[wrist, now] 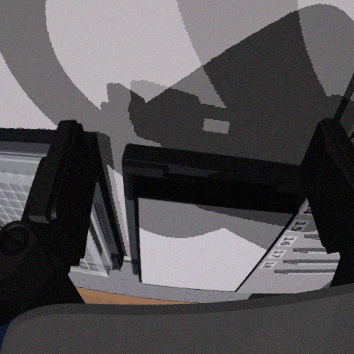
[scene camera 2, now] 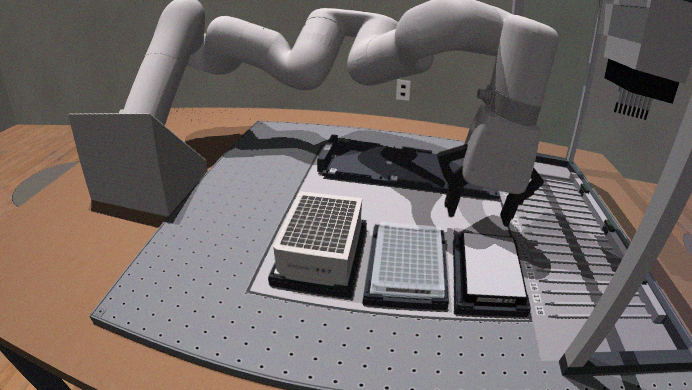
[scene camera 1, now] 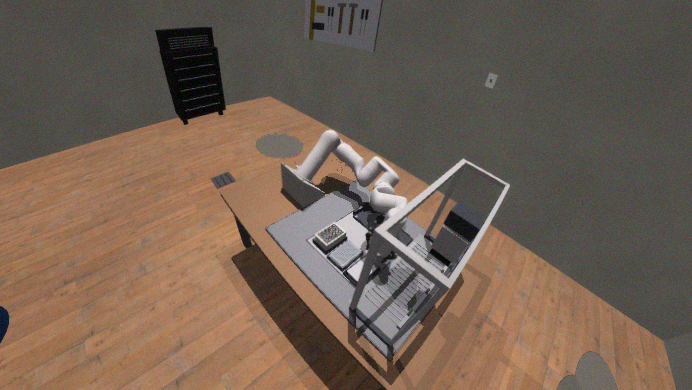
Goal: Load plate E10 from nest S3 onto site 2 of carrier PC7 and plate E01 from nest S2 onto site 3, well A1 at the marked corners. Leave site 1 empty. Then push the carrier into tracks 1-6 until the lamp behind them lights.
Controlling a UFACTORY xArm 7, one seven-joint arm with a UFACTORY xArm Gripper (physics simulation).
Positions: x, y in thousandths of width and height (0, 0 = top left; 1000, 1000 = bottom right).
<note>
The gripper (scene camera 2: 690, 555) is open, holding nothing. Also in view: a black carrier (scene camera 2: 518, 414).
The gripper also shows in the wrist view (wrist: 572, 408). The wrist view misses the black carrier: it is out of frame.
</note>
